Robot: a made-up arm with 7 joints.
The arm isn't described. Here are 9 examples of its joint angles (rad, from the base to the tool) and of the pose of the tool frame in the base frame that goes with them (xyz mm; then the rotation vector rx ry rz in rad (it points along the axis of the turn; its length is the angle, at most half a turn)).
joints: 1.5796 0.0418 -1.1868 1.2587 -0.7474 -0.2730 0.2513
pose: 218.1 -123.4 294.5 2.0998 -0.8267 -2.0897
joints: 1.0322 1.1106 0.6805 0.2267 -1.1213 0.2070 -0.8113
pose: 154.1 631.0 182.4 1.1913 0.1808 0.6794
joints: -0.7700 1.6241 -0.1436 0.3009 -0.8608 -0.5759 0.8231
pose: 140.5 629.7 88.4 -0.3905 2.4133 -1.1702
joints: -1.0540 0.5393 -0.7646 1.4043 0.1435 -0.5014 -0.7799
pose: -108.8 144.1 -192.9 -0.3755 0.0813 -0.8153
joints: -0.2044 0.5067 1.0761 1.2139 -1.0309 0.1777 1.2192
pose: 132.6 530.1 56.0 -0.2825 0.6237 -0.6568
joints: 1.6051 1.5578 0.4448 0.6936 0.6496 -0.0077 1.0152
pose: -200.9 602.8 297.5 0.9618 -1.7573 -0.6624
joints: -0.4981 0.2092 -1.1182 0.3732 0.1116 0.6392 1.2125
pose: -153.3 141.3 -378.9 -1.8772 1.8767 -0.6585
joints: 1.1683 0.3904 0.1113 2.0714 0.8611 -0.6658 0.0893
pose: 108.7 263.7 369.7 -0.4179 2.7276 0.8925
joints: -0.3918 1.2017 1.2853 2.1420 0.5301 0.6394 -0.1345
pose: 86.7 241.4 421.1 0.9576 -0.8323 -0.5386
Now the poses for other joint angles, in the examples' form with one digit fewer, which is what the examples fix.
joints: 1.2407 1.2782 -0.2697 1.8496 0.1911 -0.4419 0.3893
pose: 82 230 419 1.783 -1.063 -1.606
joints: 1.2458 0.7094 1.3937 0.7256 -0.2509 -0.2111 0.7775
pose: 104 610 96 0.353 -1.704 -0.199
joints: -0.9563 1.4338 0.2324 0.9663 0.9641 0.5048 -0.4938
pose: 220 565 31 0.482 0.680 -0.008
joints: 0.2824 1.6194 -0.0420 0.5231 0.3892 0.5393 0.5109
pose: 137 637 327 0.171 0.186 -0.059
